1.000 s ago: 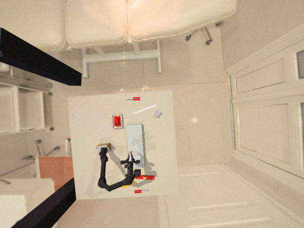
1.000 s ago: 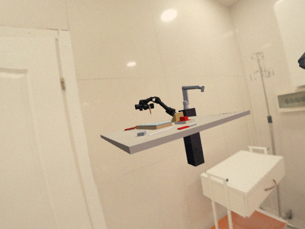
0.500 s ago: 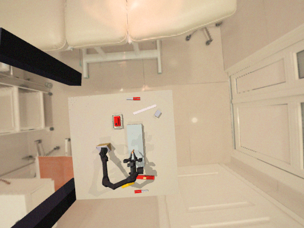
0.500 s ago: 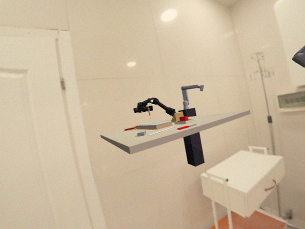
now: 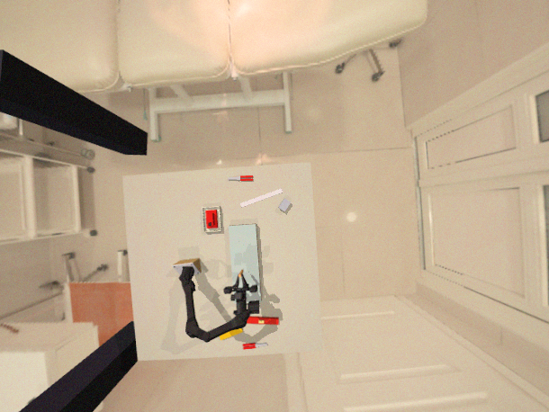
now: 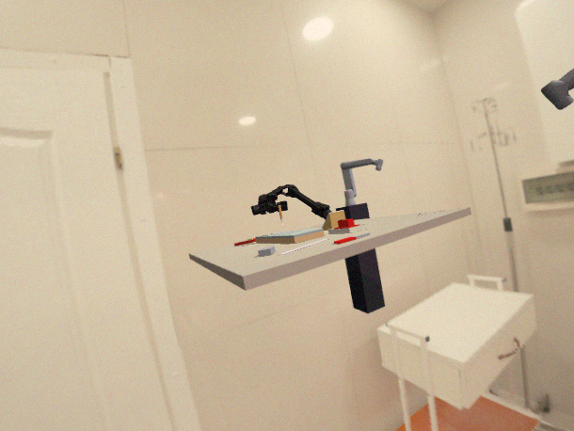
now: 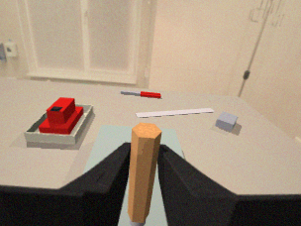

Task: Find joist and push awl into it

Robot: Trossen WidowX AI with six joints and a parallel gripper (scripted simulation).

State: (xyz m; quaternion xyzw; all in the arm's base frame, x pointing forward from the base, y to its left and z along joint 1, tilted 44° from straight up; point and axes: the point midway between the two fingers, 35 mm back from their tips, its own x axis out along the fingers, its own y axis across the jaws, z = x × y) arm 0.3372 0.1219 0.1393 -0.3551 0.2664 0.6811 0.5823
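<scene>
My gripper tip is now 6 cm above the awl. Round my gripper tip: stud finder: 23 cm behind, 28 cm to the left, 14 cm below; cream tray: 23 cm behind, 30 cm to the left, 18 cm below; red level: 12 cm ahead, 38 cm to the right, 18 cm below.
</scene>
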